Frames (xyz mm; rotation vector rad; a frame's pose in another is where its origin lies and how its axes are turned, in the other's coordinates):
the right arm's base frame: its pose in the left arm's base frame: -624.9 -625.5 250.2 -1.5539 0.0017 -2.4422
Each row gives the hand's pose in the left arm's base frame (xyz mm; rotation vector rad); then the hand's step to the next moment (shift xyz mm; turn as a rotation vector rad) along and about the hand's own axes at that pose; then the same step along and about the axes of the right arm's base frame.
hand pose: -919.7 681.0 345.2 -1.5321 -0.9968 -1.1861
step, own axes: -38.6 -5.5 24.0 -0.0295 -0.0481 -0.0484
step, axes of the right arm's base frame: -36.5 -18.0 -21.0 0.0197 0.0249 -0.0672
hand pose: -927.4 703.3 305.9 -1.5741 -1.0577 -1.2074
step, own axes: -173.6 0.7 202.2 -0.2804 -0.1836 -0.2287
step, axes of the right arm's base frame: -224.0 -136.7 -46.4 -0.0363 0.1674 -0.3678
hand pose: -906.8 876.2 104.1 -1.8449 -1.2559 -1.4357
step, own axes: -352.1 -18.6 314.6 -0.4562 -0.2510 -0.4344
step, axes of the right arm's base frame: -466.8 -46.2 -57.0 -0.0236 0.3412 -0.5856
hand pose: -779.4 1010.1 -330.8 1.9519 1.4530 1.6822
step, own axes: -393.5 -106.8 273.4 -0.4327 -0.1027 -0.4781
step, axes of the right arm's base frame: -439.7 218.2 -4.7 0.0921 0.4062 -0.5028
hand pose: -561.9 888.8 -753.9 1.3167 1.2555 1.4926
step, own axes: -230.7 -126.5 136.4 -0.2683 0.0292 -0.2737
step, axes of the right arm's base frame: -190.7 221.4 49.3 0.1296 0.2615 -0.2501
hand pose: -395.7 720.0 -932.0 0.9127 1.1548 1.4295
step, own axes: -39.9 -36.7 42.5 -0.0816 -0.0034 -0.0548
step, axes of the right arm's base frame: -36.9 45.4 36.4 0.0219 0.0815 -0.0506
